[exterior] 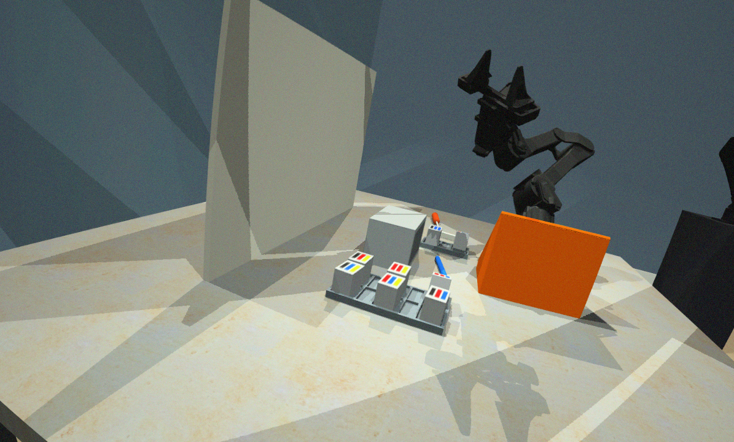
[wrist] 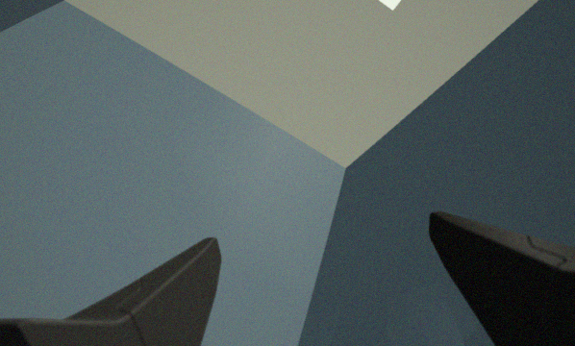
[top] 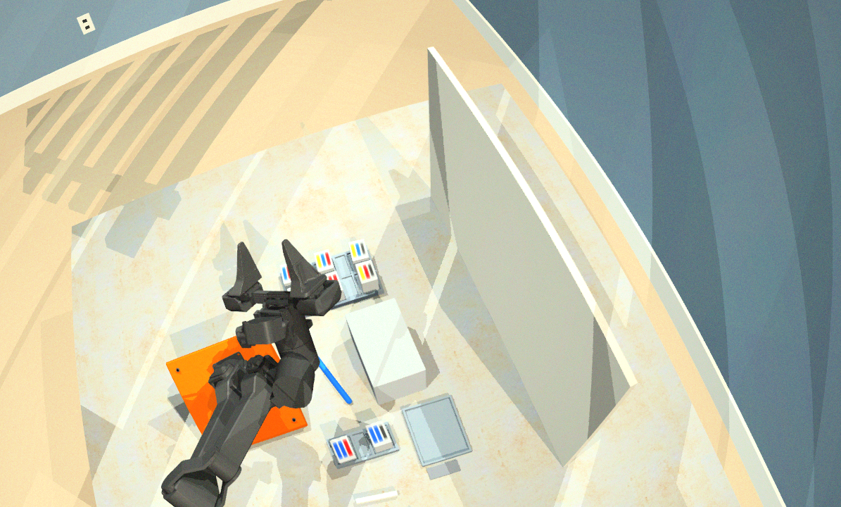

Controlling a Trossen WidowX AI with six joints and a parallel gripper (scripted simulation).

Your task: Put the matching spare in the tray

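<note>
My gripper tip is now 110 mm short of the grey spare block, 140 mm to the right of it and 420 mm above it. Also, from my gripper tip: grey mounted unit: 140 mm ahead, 40 mm to the right, 410 mm below; pale panel: 370 mm ahead, 70 mm to the right, 240 mm below; blue pen: 20 mm ahead, 20 mm to the right, 460 mm below.
</note>
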